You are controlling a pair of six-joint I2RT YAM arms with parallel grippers.
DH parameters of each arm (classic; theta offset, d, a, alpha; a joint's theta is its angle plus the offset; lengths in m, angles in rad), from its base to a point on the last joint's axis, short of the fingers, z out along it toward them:
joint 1: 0 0.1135 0.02 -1.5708
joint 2: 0 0 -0.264 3.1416
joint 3: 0.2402 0 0.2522 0
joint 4: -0.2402 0 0.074 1.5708
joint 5: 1.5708 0 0 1.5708
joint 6: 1.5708 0.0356 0 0
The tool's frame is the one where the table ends.
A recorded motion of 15 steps. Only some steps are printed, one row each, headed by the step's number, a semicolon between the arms.
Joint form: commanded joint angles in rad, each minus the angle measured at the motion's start. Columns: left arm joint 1, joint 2, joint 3, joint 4, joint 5, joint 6; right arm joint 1, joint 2, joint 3, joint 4, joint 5, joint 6.
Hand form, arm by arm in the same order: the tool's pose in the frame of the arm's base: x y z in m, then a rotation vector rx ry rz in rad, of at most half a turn. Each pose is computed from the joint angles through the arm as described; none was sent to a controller.
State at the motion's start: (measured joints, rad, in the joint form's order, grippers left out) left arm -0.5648 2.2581 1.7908 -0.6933 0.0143 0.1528; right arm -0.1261 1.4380 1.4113 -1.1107 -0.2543 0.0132
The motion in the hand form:
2: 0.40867 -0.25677 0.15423 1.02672 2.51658 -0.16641; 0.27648 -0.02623 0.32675 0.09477 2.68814 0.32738
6: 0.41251 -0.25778 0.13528 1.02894 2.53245 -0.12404; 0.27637 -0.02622 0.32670 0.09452 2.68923 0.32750
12: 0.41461 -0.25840 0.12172 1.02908 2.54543 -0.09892; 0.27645 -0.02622 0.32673 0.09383 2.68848 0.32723
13: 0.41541 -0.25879 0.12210 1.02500 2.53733 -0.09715; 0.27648 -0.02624 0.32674 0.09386 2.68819 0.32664
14: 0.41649 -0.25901 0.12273 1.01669 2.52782 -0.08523; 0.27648 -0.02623 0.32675 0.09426 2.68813 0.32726
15: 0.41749 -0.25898 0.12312 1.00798 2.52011 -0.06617; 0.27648 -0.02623 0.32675 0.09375 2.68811 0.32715
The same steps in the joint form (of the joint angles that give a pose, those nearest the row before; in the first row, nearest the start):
2: 0.0072 0.0210 0.0065 0.0378 0.0320 0.0542; -0.0027 0.0049 -0.0076 -0.0015 -0.0156 -0.0137
6: 0.0076 0.0641 0.0065 0.0622 0.0042 0.0580; -0.0027 0.0050 -0.0076 -0.0027 -0.0156 -0.0141
12: 0.0076 0.0946 0.0065 0.0786 -0.0122 0.0580; -0.0027 0.0050 -0.0076 -0.0019 -0.0156 -0.0145
13: 0.0076 0.0946 0.0065 0.0874 -0.0149 0.0580; -0.0027 0.0049 -0.0077 -0.0015 -0.0153 -0.0145
14: 0.0076 0.0942 0.0065 0.0977 -0.0256 0.0572; -0.0027 0.0049 -0.0076 -0.0015 -0.0156 -0.0141
15: 0.0076 0.0942 0.0065 0.1061 -0.0412 0.0568; -0.0027 0.0049 -0.0076 -0.0015 -0.0156 -0.0145

